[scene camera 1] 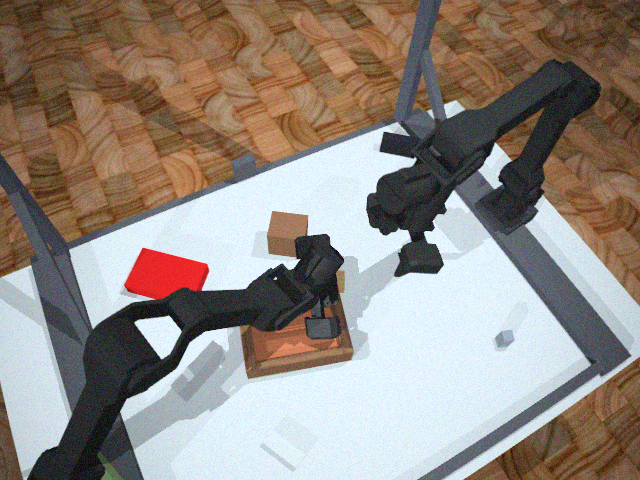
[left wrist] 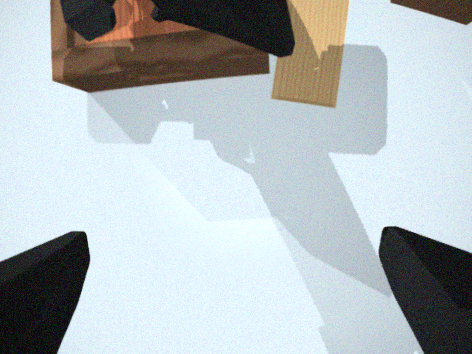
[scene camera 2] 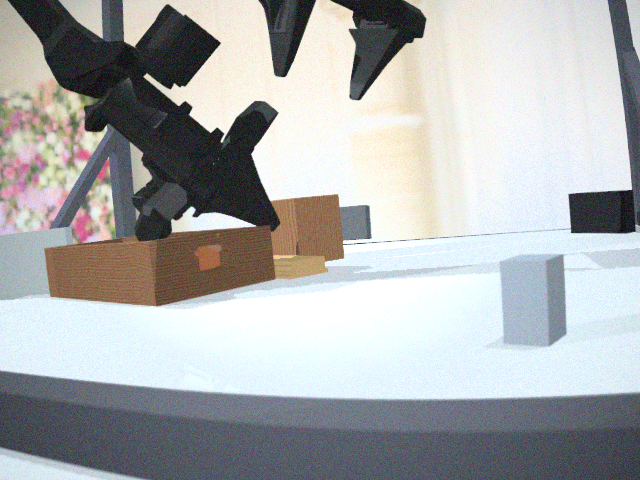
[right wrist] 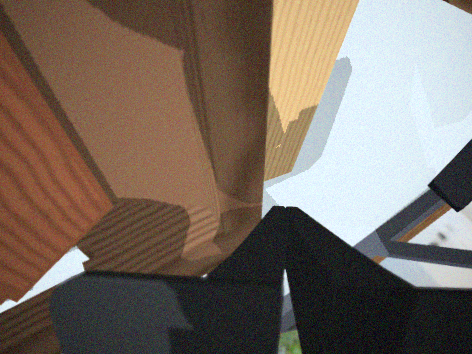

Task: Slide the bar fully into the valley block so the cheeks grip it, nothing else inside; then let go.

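Where they show: left gripper, fingertip midpoint: (scene camera 1: 390, 254) (left wrist: 236, 245) (scene camera 2: 319, 89); right gripper, fingertip midpoint: (scene camera 1: 334, 278) (left wrist: 288, 51) (scene camera 2: 277, 227) (right wrist: 283, 218); left arm's base, link origin: (scene camera 1: 508, 205).
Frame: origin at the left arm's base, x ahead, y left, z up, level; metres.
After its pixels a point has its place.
Note:
A brown walled wooden block (scene camera 1: 299, 365) @[y 0.026, x 0.586, z -0.007 m] (scene camera 2: 103, 273) @[y 0.035, x 0.565, z -0.011 m] (left wrist: 165, 62) @[y -0.005, x 0.465, z 0.014 m] (right wrist: 235, 100) @[y -0.081, x 0.500, z 0.014 m] rests on the table, with an orange-red wooden piece (left wrist: 135, 20) (right wrist: 40, 150) between its walls. A pale yellow bar (scene camera 1: 341, 281) @[y -0.071, x 0.416, z -0.021 m] (scene camera 2: 302, 266) @[y -0.066, x 0.412, z -0.027 m] (left wrist: 312, 75) @[y -0.084, x 0.420, z -0.020 m] (right wrist: 305, 60) @[y -0.112, x 0.455, z -0.020 m] lies flat outside the block, alongside one wall. My right gripper (scene camera 1: 333, 298) (scene camera 2: 273, 225) @[y -0.072, x 0.435, z 0.011 m] (right wrist: 283, 218) @[y -0.072, x 0.435, z 0.011 m] is shut and empty, tilted, its tips by the wall's upper edge near the pale bar; contact is unclear. My left gripper (scene camera 1: 388, 251) @[y -0.013, x 0.367, z 0.126 m] (scene camera 2: 317, 86) @[y -0.013, x 0.367, z 0.126 m] (left wrist: 236, 245) @[y -0.013, x 0.367, z 0.126 m] is open and empty, high above the table to the right. The right arm hides part of the block in scene camera 1.
A brown cuboid (scene camera 1: 286, 232) @[y -0.199, x 0.463, z 0.039 m] (scene camera 2: 317, 227) @[y -0.185, x 0.425, z 0.003 m] stands behind the pale bar. A red box (scene camera 1: 168, 271) @[y -0.279, x 0.693, z -0.007 m] lies at the left. A small grey block (scene camera 1: 504, 338) @[y 0.212, x 0.239, z 0.000 m] (scene camera 2: 527, 302) @[y 0.222, x 0.232, z -0.018 m] stands at the right. A black box (scene camera 1: 397, 144) @[y -0.275, x 0.097, z 0.002 m] (scene camera 2: 599, 211) @[y -0.268, x 0.090, z -0.009 m] sits near the back edge.

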